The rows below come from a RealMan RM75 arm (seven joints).
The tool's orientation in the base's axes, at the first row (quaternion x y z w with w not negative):
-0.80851 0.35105 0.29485 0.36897
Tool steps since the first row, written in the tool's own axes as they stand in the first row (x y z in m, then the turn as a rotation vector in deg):
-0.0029 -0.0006 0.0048 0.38 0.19 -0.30
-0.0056 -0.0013 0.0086 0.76 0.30 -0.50
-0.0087 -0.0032 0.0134 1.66 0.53 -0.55
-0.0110 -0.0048 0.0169 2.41 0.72 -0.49
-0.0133 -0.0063 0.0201 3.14 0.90 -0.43
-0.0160 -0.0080 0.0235 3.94 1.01 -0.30
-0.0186 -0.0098 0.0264 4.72 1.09 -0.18
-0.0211 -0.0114 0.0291 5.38 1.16 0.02
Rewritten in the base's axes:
-0.0023 0.0052 -0.0003 0.14 -0.47 -0.19
-0.0041 0.0095 -0.0001 0.31 -0.81 -0.40
-0.0054 0.0154 0.0002 0.67 -1.28 -1.12
-0.0063 0.0197 0.0006 0.94 -1.58 -1.78
-0.0071 0.0238 0.0011 1.21 -1.88 -2.42
-0.0081 0.0283 0.0019 1.56 -2.11 -3.13
-0.0088 0.0324 0.0029 1.92 -2.32 -3.80
-0.0096 0.0363 0.0039 2.20 -2.43 -4.42

